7 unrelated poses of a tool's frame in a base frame.
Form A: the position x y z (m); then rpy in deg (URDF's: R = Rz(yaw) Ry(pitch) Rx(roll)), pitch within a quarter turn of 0, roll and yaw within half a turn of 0.
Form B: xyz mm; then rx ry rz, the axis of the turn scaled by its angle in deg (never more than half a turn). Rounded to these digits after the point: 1 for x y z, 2 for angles.
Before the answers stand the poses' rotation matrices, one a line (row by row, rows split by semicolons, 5 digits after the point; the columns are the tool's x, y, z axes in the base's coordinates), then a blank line. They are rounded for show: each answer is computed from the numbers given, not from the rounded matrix.
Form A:
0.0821, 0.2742, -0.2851, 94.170, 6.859, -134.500
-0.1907, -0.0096, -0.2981, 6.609, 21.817, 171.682
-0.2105, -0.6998, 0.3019, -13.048, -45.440, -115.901
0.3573, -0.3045, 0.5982, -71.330, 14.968, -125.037
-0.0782, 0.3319, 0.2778, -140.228, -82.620, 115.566
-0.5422, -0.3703, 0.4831, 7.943, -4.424, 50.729
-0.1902, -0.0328, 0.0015, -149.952, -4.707, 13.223
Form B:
-0.69589 -0.13535 -0.70528; -0.70815 -0.03399 0.70525; -0.11943 0.99021 -0.07220
-0.91861 -0.18603 -0.34864; 0.13431 -0.97672 0.16729; -0.37164 0.10685 0.92221
-0.30650 0.80606 0.50629; -0.63117 -0.57024 0.52578; 0.71252 -0.15841 0.68354
-0.55463 0.40258 0.72823; -0.79100 0.01657 -0.61159; -0.25828 -0.91523 0.30926
-0.05543 0.41955 -0.90604; 0.11587 0.90400 0.41152; 0.99172 -0.08217 -0.09873
0.63110 -0.77348 0.05862; 0.77185 0.61866 -0.14661; 0.07714 0.13778 0.98746
0.97020 0.23800 -0.04539; 0.22797 -0.83326 0.50370; 0.08206 -0.49904 -0.86269

82.1, 274.2, -285.1, 50.69, -104.20, -101.88
-190.7, -9.6, -298.1, -31.55, 12.01, 167.22
-210.5, -699.8, 301.9, -53.98, -16.27, -113.39
357.3, -304.5, 598.2, -24.61, 79.96, -96.75
-78.2, 331.9, 277.8, -24.18, -92.95, -14.87
-542.2, -370.3, 483.1, 9.37, -0.61, 50.93
-190.2, -32.8, 1.5, -148.44, -18.87, -1.48

